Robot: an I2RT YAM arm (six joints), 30 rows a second.
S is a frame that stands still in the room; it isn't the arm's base.
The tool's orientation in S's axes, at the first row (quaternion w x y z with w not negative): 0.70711 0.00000 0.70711 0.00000
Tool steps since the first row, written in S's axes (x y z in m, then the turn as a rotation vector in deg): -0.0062 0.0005 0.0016 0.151 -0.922 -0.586; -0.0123 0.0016 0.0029 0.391 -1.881 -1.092; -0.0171 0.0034 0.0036 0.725 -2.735 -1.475; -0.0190 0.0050 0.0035 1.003 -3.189 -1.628
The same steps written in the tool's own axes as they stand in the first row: -0.0016 0.0005 -0.0062 0.586 -0.922 0.151; -0.0029 0.0016 -0.0123 1.092 -1.881 0.391; -0.0036 0.0034 -0.0171 1.475 -2.735 0.725; -0.0035 0.0050 -0.0190 1.628 -3.189 1.003
